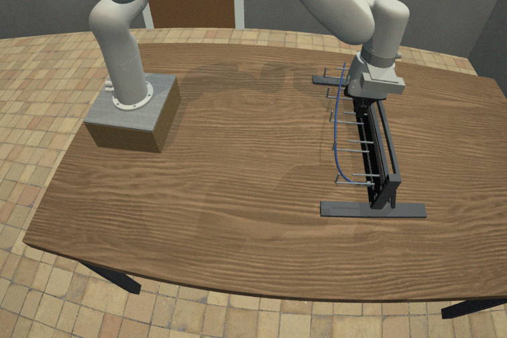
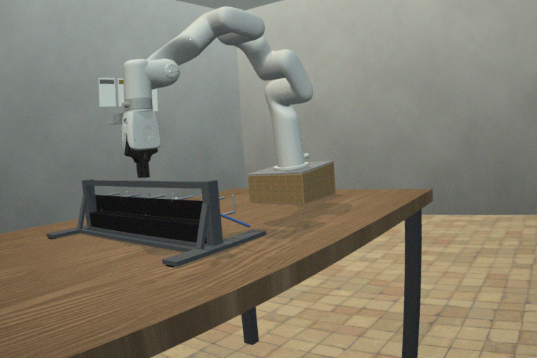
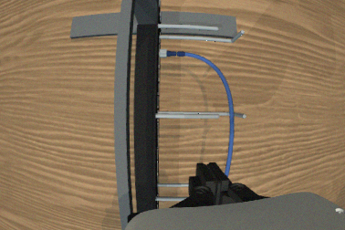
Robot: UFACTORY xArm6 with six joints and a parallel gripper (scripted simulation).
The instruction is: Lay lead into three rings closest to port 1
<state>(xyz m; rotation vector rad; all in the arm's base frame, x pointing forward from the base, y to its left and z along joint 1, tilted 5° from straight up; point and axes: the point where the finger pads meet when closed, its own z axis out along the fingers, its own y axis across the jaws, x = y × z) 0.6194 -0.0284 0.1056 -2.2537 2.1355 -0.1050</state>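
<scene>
My gripper is now 60 mm short of the dark grey rack, 50 mm to the right of it and 100 mm above it.
</scene>
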